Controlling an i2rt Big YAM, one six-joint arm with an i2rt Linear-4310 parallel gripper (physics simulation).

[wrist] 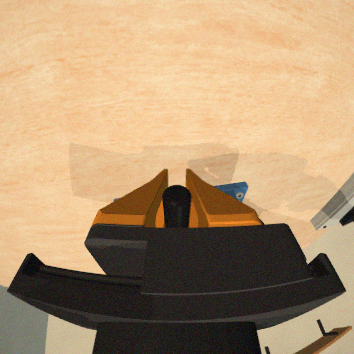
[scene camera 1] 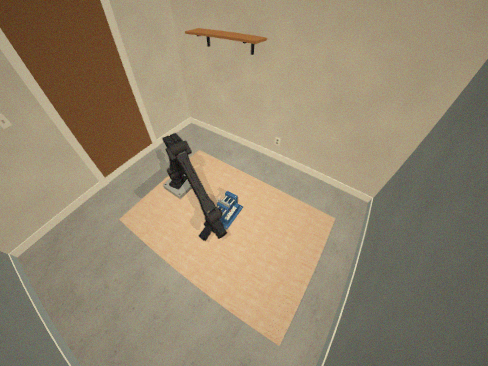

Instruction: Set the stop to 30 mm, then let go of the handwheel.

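Where they show: gripper, fingertip midpoint: [wrist: 176,175]; arm's base at its link origin: [scene camera 1: 178,181].
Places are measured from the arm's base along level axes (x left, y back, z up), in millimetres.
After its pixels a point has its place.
Observation:
The blue stop device [scene camera 1: 233,218] {x -106, y -489, z -26 mm} [wrist: 231,190] {x -172, y -357, z -24 mm} sits on the wooden board; scene camera 1 shows its rails and a white scale, too small to read. In the wrist view a blue corner with a screw shows to the right behind the fingers. The handwheel's black knob [wrist: 177,207] {x -246, y -415, z 31 mm} stands between the orange fingers; the wheel itself is hidden. My gripper [wrist: 176,175] {x -225, y -412, z -13 mm} is nearly closed, with one finger on each side of the knob. In scene camera 1 the arm's end is beside the device's near left side and its fingertips are hidden.
The wooden board [scene camera 1: 270,280] {x -384, y -830, z -36 mm} [wrist: 175,75] {x -292, y -397, z -36 mm} lies on the grey floor. The arm's grey base plate [scene camera 1: 171,189] {x -80, y 8, z 0 mm} [wrist: 324,220] {x 25, y -108, z -9 mm} is at the board's back left edge. A wall shelf [scene camera 1: 226,36] [wrist: 327,344] hangs high up. A brown door [scene camera 1: 75,80] is at the left.

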